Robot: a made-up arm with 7 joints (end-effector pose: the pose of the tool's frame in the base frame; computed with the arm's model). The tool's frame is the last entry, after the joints. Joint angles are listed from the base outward.
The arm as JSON. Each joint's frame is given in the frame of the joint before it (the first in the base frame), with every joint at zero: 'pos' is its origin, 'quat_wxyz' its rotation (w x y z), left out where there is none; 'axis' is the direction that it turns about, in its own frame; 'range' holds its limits. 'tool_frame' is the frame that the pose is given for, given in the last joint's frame.
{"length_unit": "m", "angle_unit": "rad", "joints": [
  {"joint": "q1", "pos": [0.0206, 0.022, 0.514], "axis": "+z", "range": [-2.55, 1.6]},
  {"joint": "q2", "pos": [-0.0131, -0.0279, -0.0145], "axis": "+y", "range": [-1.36, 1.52]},
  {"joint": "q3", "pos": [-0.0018, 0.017, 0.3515], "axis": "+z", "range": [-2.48, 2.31]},
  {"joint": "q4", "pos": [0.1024, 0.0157, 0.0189], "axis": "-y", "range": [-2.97, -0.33]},
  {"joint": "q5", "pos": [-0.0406, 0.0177, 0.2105], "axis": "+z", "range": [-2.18, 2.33]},
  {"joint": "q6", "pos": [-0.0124, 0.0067, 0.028], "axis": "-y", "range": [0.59, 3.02]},
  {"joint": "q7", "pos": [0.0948, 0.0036, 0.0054], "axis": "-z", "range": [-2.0, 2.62]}
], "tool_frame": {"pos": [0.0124, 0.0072, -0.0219]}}
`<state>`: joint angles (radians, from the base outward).
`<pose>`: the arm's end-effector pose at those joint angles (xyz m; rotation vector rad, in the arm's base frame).
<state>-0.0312 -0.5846 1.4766 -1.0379 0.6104 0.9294 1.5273</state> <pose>-0.2951 0.4017 0.9133 -0.1493 -0.0642 0.2225</pose>
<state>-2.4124 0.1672 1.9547 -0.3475 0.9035 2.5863 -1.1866</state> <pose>0.0216 -0.0960 1.1855 -0.7610 -2.3700 0.3026</pose>
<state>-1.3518 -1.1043 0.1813 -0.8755 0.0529 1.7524 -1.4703</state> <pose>0.0262 0.4666 1.0503 -1.9465 -0.3327 0.3356</pose>
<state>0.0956 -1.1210 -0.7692 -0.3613 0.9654 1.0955 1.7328</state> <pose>-0.5017 -0.1312 0.9681 1.8265 -0.9821 -0.8140</pose>
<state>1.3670 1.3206 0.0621 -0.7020 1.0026 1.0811 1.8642</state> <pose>0.0762 0.6844 0.3705 -0.9245 1.0539 -0.3549</pose>
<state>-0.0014 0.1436 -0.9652 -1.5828 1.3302 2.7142 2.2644</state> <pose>0.2441 -0.3450 0.8948 -1.5916 0.1281 1.7877</pose>
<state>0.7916 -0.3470 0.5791 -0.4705 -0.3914 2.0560 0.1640</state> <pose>-0.1846 0.0227 1.2085 0.9272 -1.8046 0.7399</pose>
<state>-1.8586 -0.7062 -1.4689 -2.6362 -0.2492 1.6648 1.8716</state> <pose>-0.2706 0.1400 0.6128 -0.9223 -0.3417 1.4611</pose>
